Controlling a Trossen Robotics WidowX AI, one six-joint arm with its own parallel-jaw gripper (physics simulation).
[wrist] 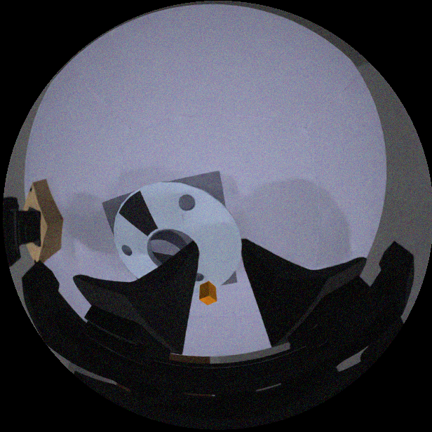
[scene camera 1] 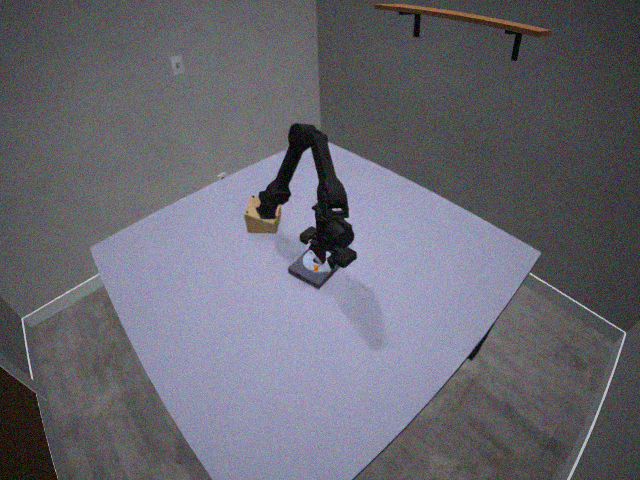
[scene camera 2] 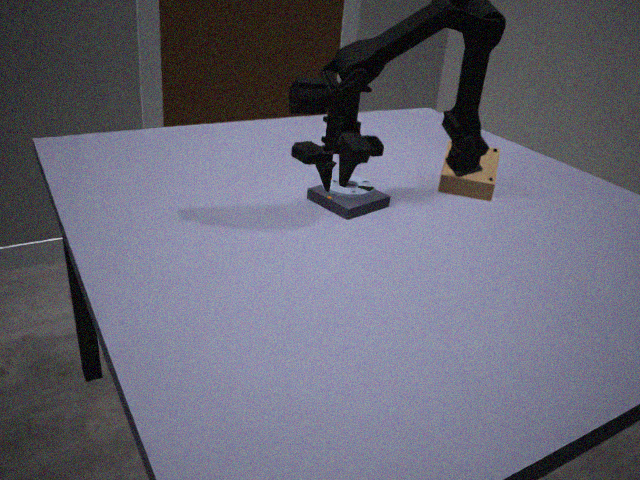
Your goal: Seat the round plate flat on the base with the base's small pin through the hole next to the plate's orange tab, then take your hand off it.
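Places are measured from the arm's base along level axes (x back, y down, z right), in millimetres.
Pixels of known places: gripper, fingertip midpoint: (scene camera 1: 328,265) (scene camera 2: 334,189); arm's base, origin of the base link: (scene camera 1: 265,212) (scene camera 2: 463,164).
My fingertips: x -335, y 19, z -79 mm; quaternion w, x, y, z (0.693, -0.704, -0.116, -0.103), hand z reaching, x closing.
Note:
Ahead of a thing's pixels: the offset from my fingertips to its top centre. "*": to the spot under its first point. Level surfaces: height alone.
The round pale-blue plate @[dx +34, dy -21, dz +13 mm] (scene camera 1: 308,261) (scene camera 2: 353,190) (wrist: 215,215), with a black wedge, round holes and a large centre hole, is low over the square dark-grey base @[dx +43, dy +1, dz +28 mm] (scene camera 1: 305,274) (scene camera 2: 347,205) (wrist: 206,183). My gripper (scene camera 1: 325,259) (scene camera 2: 336,187) (wrist: 219,245) is shut on the plate's ring, one finger in the centre hole and one outside the rim. The plate's orange tab @[dx -1, dy -21, dz +43 mm] (scene camera 1: 315,267) (wrist: 208,293) shows between the fingers in the wrist view. A small orange mark @[* dx -5, dy +20, dz +12 mm] (scene camera 2: 329,196) shows on the base. The pin is not visible; whether it is in the tab-side hole, I cannot tell.
A wooden block (scene camera 1: 262,225) (scene camera 2: 465,187) (wrist: 54,225) stands under the arm's own foot, behind the base in scene camera 1. The pale table @[dy +43 mm] (scene camera 1: 258,335) (scene camera 2: 310,310) carries everything. A wooden shelf (scene camera 1: 465,18) is high on the wall.

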